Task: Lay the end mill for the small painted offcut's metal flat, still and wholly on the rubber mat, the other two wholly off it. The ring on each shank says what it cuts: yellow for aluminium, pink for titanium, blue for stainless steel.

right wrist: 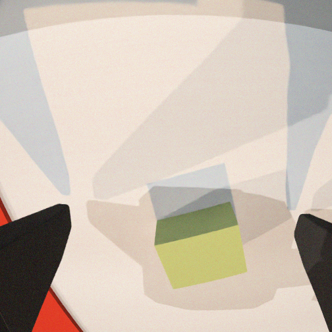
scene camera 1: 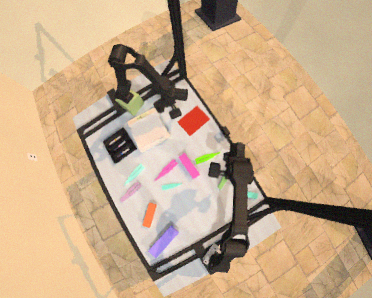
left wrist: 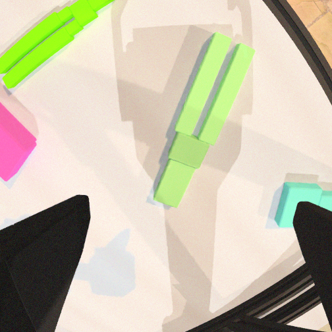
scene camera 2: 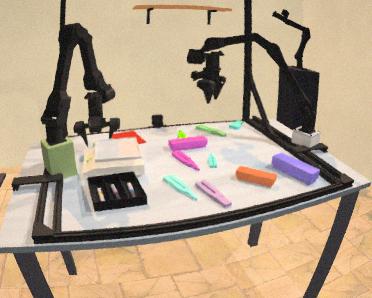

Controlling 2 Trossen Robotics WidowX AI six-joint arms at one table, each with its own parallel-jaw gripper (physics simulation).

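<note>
The black tray holds three small end mills in separate slots. In scene camera 2 their rings look yellow on the left mill, pink on the middle mill and blue on the right mill. The red rubber mat lies flat with no mill on it. The small yellow-green painted offcut lies beside the mat, below my right gripper, which is open and empty. My left gripper is open, high above a light green clamp.
A pale box-shaped device stands between tray and mat. A pink block, orange block, purple block and several coloured clamps lie across the table. Black rails edge the table.
</note>
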